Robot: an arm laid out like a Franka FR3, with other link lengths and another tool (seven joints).
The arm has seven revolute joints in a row. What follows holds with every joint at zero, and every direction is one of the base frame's. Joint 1 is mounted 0.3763 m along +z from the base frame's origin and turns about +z. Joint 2 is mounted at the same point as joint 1 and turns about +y. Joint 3 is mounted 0.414 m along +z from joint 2 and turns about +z. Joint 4 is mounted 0.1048 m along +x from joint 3 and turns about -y. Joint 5 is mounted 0.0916 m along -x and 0.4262 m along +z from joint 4 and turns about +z. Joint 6 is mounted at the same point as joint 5 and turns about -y. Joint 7 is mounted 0.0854 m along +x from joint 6 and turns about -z. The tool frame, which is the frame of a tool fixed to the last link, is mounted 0.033 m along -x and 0.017 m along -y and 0.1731 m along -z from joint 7; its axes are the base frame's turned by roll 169.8, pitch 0 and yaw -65.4 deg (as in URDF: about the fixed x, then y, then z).
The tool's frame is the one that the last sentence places.
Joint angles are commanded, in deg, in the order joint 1, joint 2, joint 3, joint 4, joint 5, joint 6, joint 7. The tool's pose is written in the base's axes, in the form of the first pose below.
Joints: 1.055, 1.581, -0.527, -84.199, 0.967, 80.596, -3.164
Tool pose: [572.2, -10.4, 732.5, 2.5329, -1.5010, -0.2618]
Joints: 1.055, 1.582, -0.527, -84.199, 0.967, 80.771, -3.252
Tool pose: [572.7, -10.4, 732.6, 2.5356, -1.5002, -0.2580]
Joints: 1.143, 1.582, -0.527, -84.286, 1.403, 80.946, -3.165
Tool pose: [573.2, -8.1, 731.9, 2.5425, -1.5019, -0.2623]
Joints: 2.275, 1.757, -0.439, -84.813, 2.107, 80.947, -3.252
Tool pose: [573.7, 6.2, 725.8, 2.5614, -1.4694, -0.2843]
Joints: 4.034, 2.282, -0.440, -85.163, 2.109, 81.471, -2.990
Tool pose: [577.6, 24.3, 718.0, 2.5744, -1.4329, -0.2878]
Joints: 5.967, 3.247, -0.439, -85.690, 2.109, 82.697, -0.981
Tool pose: [584.4, 45.7, 704.9, 2.5670, -1.4325, -0.2917]
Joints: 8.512, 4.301, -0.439, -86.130, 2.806, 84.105, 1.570
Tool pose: [590.1, 76.4, 691.3, 2.5696, -1.4335, -0.3023]
